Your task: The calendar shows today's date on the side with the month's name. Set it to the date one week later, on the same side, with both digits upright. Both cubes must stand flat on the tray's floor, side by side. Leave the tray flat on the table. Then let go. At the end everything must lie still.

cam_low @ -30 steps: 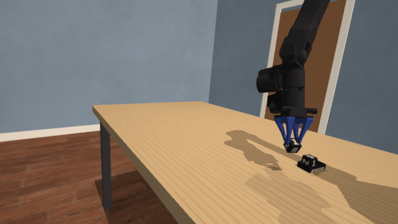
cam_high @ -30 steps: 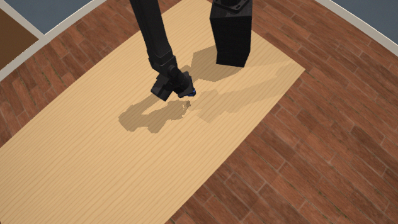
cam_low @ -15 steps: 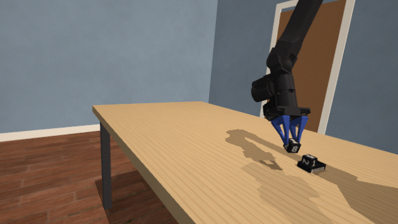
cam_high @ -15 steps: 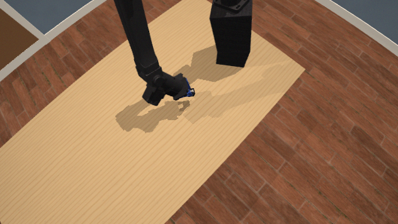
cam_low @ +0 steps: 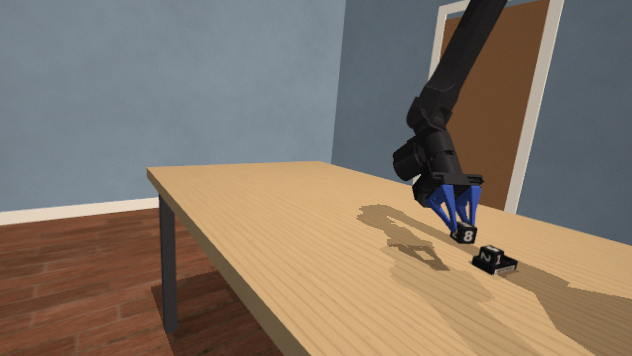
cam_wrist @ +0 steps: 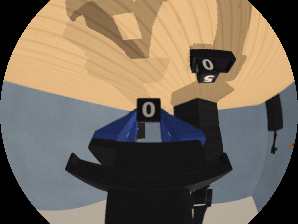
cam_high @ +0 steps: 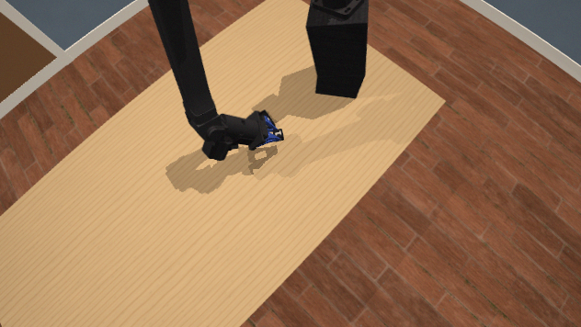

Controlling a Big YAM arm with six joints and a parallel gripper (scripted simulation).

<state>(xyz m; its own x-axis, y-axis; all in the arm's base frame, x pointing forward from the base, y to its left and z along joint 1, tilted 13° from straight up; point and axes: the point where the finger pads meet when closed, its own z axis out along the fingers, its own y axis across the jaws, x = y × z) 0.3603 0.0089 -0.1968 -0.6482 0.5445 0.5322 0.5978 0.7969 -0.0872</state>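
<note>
Right now my hand is 4 cm past the black cube, 8 cm to the left of it and 6 cm above it. From my hand the other things lie so: black tray: 4 cm behind, 10 cm to the right, 8 cm below; then black date cube: 1 cm behind, 1 cm below.
</note>
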